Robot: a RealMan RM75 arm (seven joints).
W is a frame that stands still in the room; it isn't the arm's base.
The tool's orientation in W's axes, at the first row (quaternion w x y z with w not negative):
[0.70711 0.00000 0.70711 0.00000]
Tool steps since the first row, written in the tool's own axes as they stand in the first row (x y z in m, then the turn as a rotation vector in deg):
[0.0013 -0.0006 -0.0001 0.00 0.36 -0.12]
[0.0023 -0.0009 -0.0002 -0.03 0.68 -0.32]
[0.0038 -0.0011 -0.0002 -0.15 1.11 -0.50]
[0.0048 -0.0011 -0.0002 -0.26 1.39 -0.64]
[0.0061 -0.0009 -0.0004 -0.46 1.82 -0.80]
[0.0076 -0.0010 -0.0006 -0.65 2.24 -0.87]
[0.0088 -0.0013 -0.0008 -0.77 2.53 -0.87]
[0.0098 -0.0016 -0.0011 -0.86 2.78 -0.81]
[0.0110 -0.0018 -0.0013 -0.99 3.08 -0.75]
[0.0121 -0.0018 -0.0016 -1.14 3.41 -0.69]
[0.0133 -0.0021 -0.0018 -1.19 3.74 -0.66]
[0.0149 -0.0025 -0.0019 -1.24 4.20 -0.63]
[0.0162 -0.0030 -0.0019 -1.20 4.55 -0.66]
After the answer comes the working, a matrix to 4 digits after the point.
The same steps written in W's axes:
[-0.0001 -0.0006 -0.0013 -0.12 0.36 0.00]
[-0.0002 -0.0009 -0.0023 -0.32 0.68 0.03]
[-0.0002 -0.0011 -0.0038 -0.50 1.11 0.15]
[-0.0002 -0.0011 -0.0048 -0.64 1.39 0.26]
[-0.0004 -0.0009 -0.0061 -0.80 1.82 0.46]
[-0.0006 -0.0010 -0.0076 -0.87 2.24 0.65]
[-0.0008 -0.0013 -0.0088 -0.87 2.53 0.77]
[-0.0011 -0.0016 -0.0098 -0.81 2.78 0.86]
[-0.0013 -0.0018 -0.0110 -0.75 3.08 0.99]
[-0.0016 -0.0018 -0.0121 -0.69 3.41 1.14]
[-0.0018 -0.0021 -0.0133 -0.66 3.74 1.19]
[-0.0019 -0.0025 -0.0149 -0.63 4.20 1.24]
[-0.0019 -0.0030 -0.0162 -0.66 4.55 1.20]

The tool's axes in the first row as the columns of a matrix, in W's axes (rounded; the answer above uses it unrounded):
[0.0000 0.0000 1.0000]
[0.0000 1.0000 0.0000]
[-1.0000 0.0000 0.0000]

